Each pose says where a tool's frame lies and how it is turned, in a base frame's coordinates. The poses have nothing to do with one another.
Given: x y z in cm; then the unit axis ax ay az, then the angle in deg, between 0 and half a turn.
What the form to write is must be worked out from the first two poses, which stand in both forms.
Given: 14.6, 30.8, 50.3, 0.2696, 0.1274, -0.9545, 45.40
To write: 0.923, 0.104, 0.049, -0.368, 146, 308, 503
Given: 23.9, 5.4, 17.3, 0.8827, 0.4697, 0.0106, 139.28
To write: 0.348, 0.828, 0.440, 0.010, 239, 54, 173
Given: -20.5, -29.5, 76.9, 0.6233, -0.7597, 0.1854, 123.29
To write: 0.475, 0.549, -0.669, 0.163, -205, -295, 769
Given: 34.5, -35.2, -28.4, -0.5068, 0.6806, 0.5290, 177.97
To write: 0.018, -0.507, 0.681, 0.529, 345, -352, -284
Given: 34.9, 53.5, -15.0, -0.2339, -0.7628, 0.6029, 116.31
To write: 0.528, -0.199, -0.648, 0.512, 349, 535, -150
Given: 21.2, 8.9, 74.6, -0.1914, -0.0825, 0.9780, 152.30
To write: 0.239, -0.186, -0.080, 0.950, 212, 89, 746
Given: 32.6, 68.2, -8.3, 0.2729, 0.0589, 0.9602, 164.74
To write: 0.133, 0.270, 0.058, 0.952, 326, 682, -83
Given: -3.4, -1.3, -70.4, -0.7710, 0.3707, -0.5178, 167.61
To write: 0.108, -0.767, 0.369, -0.515, -34, -13, -704
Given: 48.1, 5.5, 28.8, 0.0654, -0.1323, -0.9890, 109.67
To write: 0.576, 0.053, -0.108, -0.809, 481, 55, 288
